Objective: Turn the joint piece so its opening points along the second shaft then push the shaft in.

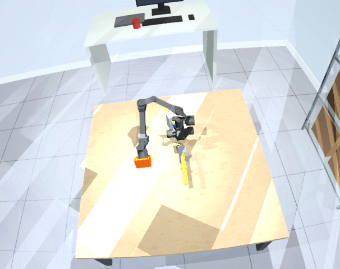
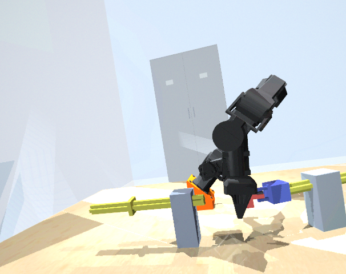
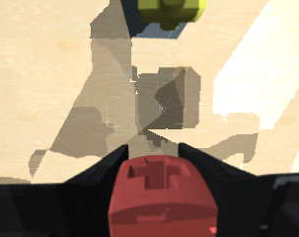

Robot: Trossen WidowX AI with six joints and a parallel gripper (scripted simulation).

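The red joint piece lies 20 mm to the left of my gripper tip and 40 mm above it.
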